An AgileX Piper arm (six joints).
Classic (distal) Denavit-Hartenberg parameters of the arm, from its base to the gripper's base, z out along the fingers. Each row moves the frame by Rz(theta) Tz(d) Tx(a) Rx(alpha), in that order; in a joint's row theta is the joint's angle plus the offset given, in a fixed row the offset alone. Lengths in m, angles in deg.
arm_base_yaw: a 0  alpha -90  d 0.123  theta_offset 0
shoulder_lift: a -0.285  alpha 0  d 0  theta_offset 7.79
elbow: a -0.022  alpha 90  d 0  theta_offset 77.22
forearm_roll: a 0  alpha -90  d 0.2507  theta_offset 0
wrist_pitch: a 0  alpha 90  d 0  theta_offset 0
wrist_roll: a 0  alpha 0  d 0.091  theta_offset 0
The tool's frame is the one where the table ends.
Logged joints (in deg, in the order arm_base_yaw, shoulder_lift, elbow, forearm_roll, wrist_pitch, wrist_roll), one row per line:
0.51, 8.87, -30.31, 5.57, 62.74, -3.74
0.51, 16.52, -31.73, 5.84, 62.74, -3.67
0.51, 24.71, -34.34, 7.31, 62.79, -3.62
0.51, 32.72, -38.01, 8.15, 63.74, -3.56
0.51, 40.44, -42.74, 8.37, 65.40, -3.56
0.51, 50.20, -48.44, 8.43, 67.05, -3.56
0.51, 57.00, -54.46, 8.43, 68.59, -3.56
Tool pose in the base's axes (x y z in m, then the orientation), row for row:
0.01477, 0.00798, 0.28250, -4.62, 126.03, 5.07
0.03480, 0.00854, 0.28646, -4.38, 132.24, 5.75
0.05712, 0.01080, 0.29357, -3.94, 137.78, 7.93
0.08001, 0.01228, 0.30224, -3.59, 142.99, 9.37
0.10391, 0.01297, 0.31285, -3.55, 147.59, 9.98
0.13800, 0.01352, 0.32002, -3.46, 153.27, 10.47
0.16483, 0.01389, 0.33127, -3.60, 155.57, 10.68
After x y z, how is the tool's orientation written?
As a rotation vector, in degrees.
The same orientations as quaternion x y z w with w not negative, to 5 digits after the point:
-0.03265, 0.89054, 0.03583, 0.45231
-0.03026, 0.91373, 0.03973, 0.40325
-0.02665, 0.93186, 0.05363, 0.35784
-0.02377, 0.94694, 0.06205, 0.31448
-0.02306, 0.95872, 0.06483, 0.27589
-0.02192, 0.97120, 0.06634, 0.22779
-0.02257, 0.97555, 0.06697, 0.20810

